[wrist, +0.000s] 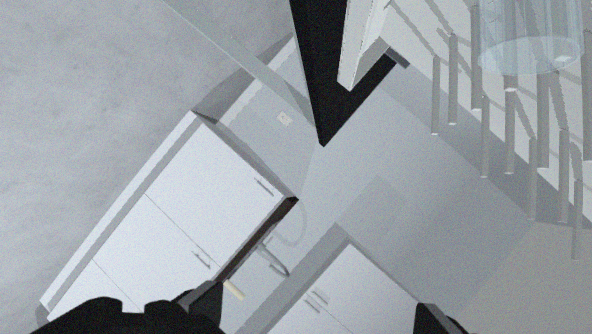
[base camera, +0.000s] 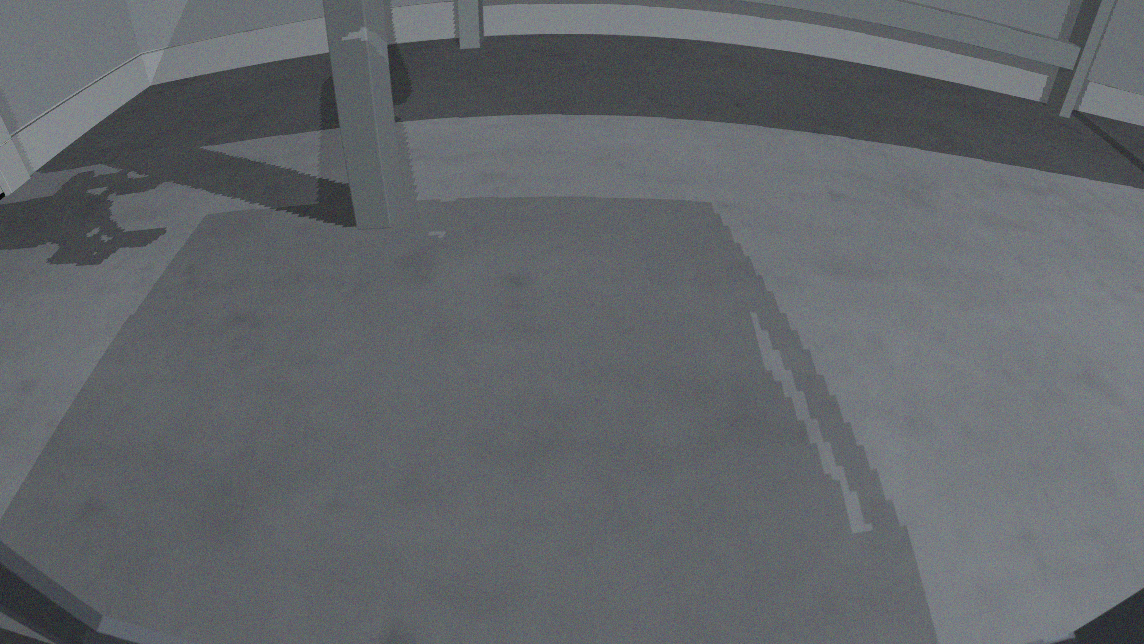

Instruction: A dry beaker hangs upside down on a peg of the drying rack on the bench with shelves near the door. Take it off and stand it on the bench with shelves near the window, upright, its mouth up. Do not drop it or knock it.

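Places are measured from the arm's base along level axes (x ahead, y left, z up), in metres.
Pixels of known places: gripper, fingertip midpoint: [wrist: 316, 315].
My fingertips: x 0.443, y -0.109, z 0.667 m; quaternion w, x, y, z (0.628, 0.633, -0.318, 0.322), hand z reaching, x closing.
Observation:
Behind a point stands the place of what it marks.
The clear beaker [wrist: 530, 42] @(x 0.648, y -0.168, z 0.672 m) shows at the top right of the wrist view, partly cut off by the frame edge. It is among the pegs of the drying rack [wrist: 363, 57] @(x 0.719, y -0.568, z 0.525 m), and pegs show through its glass. Several grey pegs stick out from the white rack board. The rack stands on the black-topped bench [wrist: 321, 117] @(x 0.609, y -0.719, z 0.517 m). My gripper [wrist: 316, 315] @(x 0.443, y -0.109, z 0.667 m) is open and empty, its dark fingertips at the bottom of the wrist view, well apart from the beaker. The beaker does not show in the base view. The wrist view is tilted.
In the base view, a bench leg [base camera: 364, 128] @(x 0.622, y 0.216, z -0.278 m) stands left of centre, with a thinner leg [base camera: 469, 24] @(x 1.264, y 0.231, z -0.343 m) behind it and a rail [base camera: 992, 36] @(x 1.290, y -0.894, z -0.245 m) at the right. In the wrist view, a white cabinet [wrist: 215, 165] @(x 0.169, y -2.062, z 0.005 m), a faucet [wrist: 272, 260] @(x -0.177, y -2.669, z 0.668 m) and another white cabinet [wrist: 355, 285] @(x 0.153, y -2.341, z 1.199 m) stand beyond.

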